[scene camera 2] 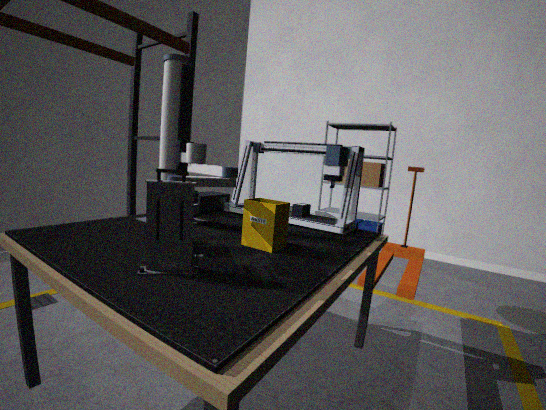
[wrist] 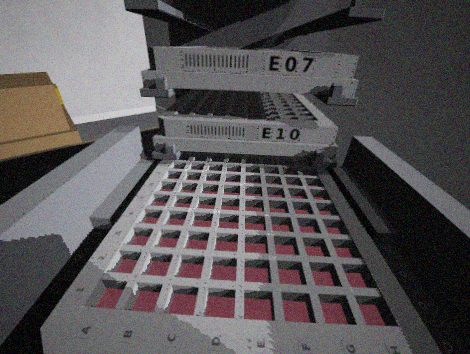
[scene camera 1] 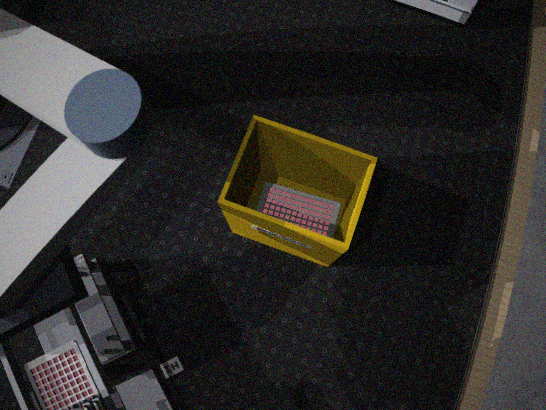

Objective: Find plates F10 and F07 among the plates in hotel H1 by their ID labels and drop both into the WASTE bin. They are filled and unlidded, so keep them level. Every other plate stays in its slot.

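Places are measured from the arm's base along level axes (x ahead, y left, z up), in millimetres.
Pixels of known places: gripper, fingertip midpoint: (wrist: 243,150).
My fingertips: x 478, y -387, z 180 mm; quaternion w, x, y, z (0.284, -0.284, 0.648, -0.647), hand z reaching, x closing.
Observation:
For each thing: its top centre in the pictures, then the offset to it from my fingertips. "*": a spot on its surface instead.
- E10, top centre: (wrist: 246,94) dx +44, dy -41, dz +14 mm
- hotel, surface spot: (wrist: 344,94) * dx -29, dy -26, dz +29 mm
- yellow WASTE bin, top centre: (scene camera 1: 299,179) (scene camera 2: 267,201) dx +169, dy +361, dz +32 mm
- pink-welled plate, top centre: (scene camera 1: 296,216) dx +176, dy +358, dz -147 mm
- small tag, top centre: (scene camera 1: 171,367) dx +69, dy +69, dz -167 mm
My gripper (wrist: 243,150) is shut on a filled, unlidded plate (wrist: 256,225) with pink-red wells; it looks level between the fingers, and its ID label is out of view. Beyond it in the wrist view, plates E07 (wrist: 225,64) and E10 (wrist: 215,131) sit one above the other on the ledges of the hotel (wrist: 344,94). A red-welled plate (scene camera 1: 64,377) shows at the lower left of scene camera 1. The yellow WASTE bin (scene camera 1: 295,240) (scene camera 2: 257,232) stands upright on the table. Another pink-welled plate (scene camera 1: 300,207) lies inside on its floor; its ID does not show.
The arm's pale links and blue-grey joint cap (scene camera 1: 103,106) are left of the bin. A small tag (scene camera 1: 172,366) lies beside the structure at lower left. A dark tower (scene camera 2: 170,210) stands left of the bin, and a gantry frame (scene camera 2: 354,190) stands behind it.

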